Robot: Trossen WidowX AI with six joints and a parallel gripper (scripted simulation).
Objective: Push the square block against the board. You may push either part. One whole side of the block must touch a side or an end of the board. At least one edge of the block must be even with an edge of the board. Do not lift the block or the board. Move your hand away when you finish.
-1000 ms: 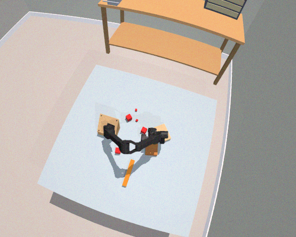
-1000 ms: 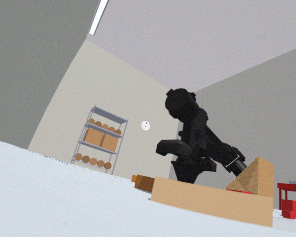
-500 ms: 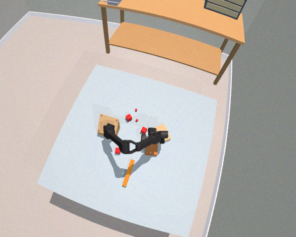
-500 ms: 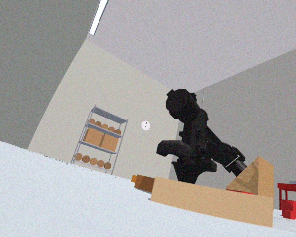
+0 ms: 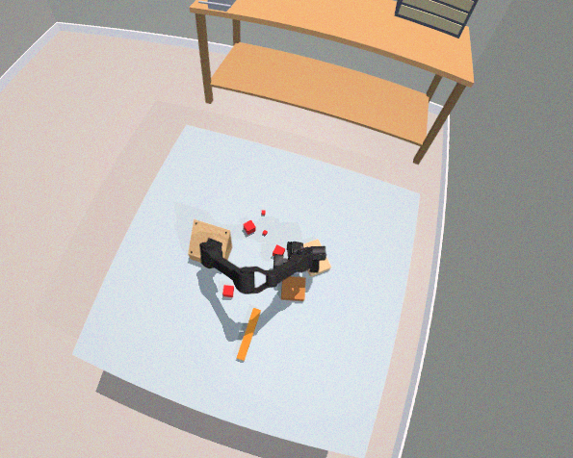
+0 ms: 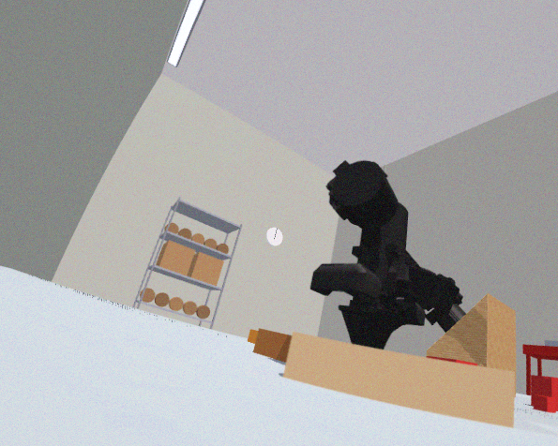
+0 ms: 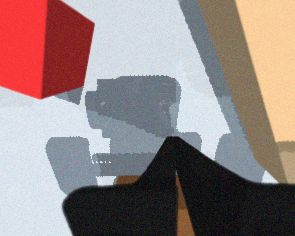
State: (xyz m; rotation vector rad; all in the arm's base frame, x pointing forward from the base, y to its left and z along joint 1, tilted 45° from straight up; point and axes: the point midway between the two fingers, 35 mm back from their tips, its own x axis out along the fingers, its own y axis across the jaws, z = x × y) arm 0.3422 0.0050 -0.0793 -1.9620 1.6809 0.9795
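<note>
Now: the orange square block 20 mm ahead of my gripper tip, 80 mm to the right of it and 10 mm above it. From my gripper tip the other things lie so: orange board 90 mm behind, 330 mm to the right, 10 mm above; then pale tan slab 60 mm ahead, 80 mm to the left, 10 mm above.
</note>
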